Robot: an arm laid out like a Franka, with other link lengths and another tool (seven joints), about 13 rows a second.
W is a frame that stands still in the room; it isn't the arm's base.
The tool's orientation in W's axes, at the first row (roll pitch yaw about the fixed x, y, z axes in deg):
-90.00 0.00 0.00
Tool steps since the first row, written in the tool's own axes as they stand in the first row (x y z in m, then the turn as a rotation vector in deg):
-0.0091 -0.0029 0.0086 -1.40 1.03 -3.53
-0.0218 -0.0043 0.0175 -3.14 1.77 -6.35
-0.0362 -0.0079 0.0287 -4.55 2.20 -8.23
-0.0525 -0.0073 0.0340 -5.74 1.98 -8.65
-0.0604 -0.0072 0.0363 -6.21 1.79 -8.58
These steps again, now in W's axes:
-0.0091 0.0086 0.0029 -1.40 -3.53 -1.03
-0.0218 0.0175 0.0043 -3.14 -6.35 -1.77
-0.0362 0.0287 0.0079 -4.55 -8.23 -2.20
-0.0525 0.0340 0.0073 -5.74 -8.65 -1.98
-0.0604 0.0363 0.0072 -6.21 -8.58 -1.79

